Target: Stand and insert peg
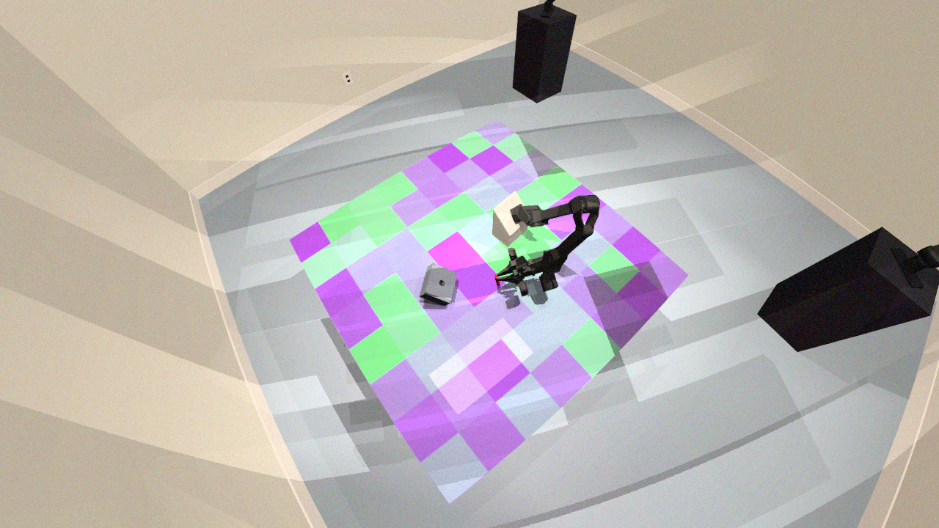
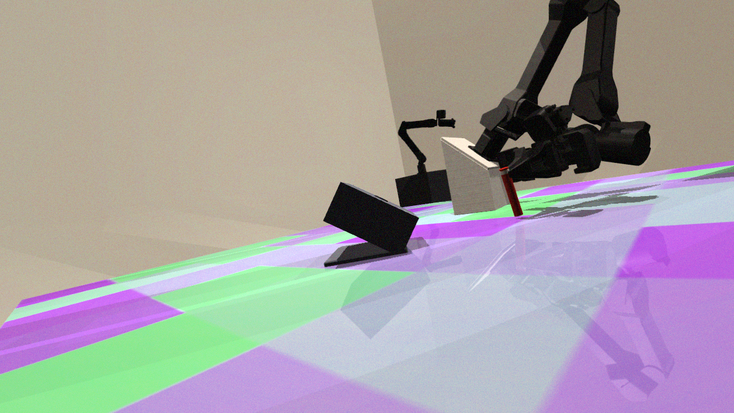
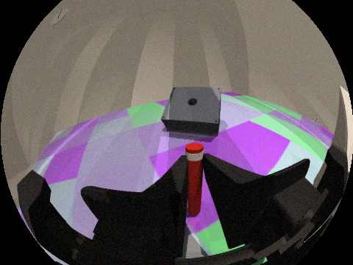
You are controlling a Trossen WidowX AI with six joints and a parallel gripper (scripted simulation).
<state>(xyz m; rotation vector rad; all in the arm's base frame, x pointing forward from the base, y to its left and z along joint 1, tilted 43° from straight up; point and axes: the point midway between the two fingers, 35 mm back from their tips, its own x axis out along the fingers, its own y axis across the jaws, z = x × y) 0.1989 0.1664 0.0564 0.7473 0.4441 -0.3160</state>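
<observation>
Now: the peg 1 cm below my gripper tip. The rest, counted from my gripper tip: sloped panel (19 cm ahead, 12 cm to the right, 2 cm below).
</observation>
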